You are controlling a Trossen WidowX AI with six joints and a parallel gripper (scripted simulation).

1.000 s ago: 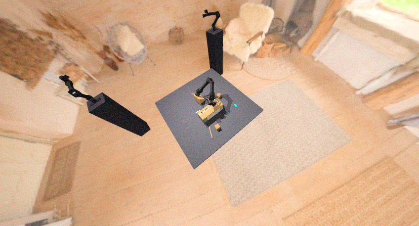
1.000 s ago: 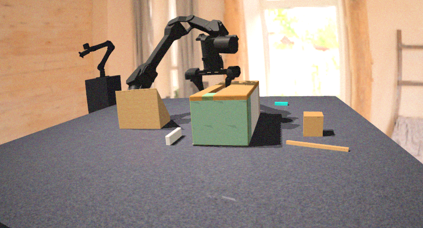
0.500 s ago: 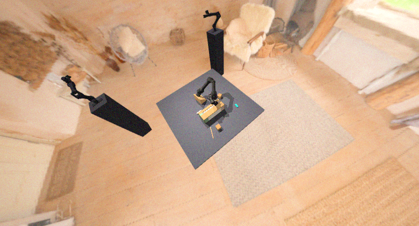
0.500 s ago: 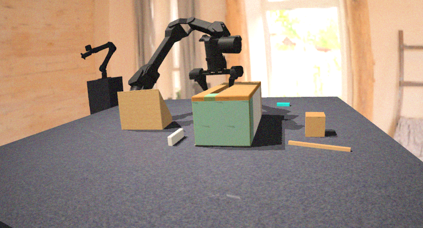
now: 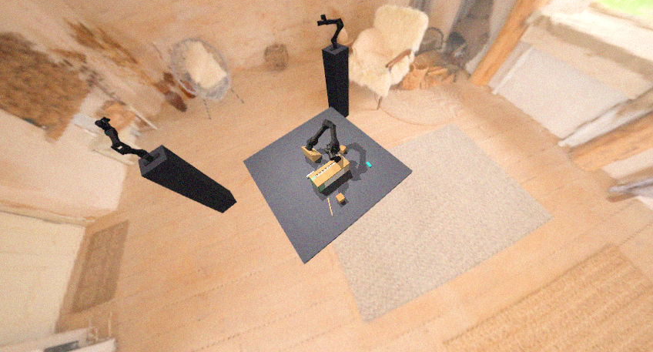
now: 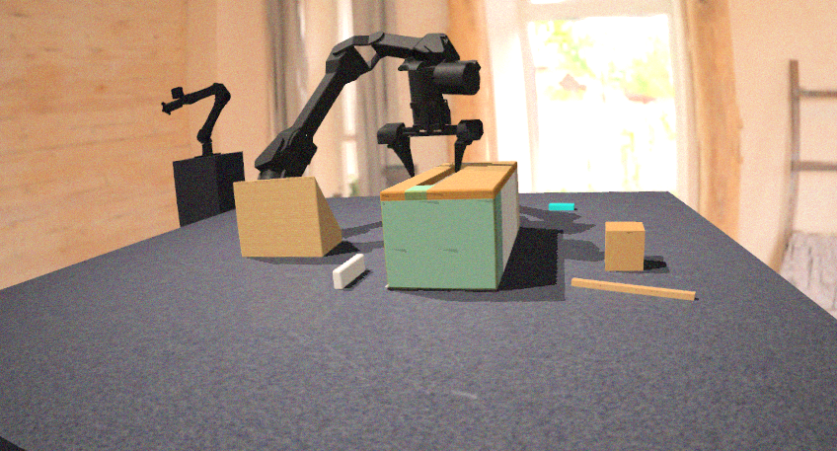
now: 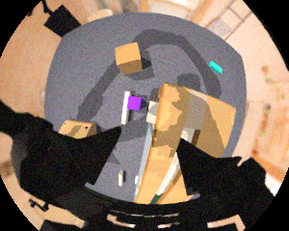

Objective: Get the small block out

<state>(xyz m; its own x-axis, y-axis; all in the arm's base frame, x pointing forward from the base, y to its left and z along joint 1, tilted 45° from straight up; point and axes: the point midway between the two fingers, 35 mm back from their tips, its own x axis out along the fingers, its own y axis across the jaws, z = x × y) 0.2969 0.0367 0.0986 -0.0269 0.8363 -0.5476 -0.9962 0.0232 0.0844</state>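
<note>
My gripper tip is 4 cm past the purple block, 5 cm to the right of it and 10 cm above it. The rest, counted from my gripper tip: teal piece 25 cm ahead, 23 cm to the left, 11 cm below; thin wooden stick 30 cm ahead, 35 cm to the right, 11 cm below.
</note>
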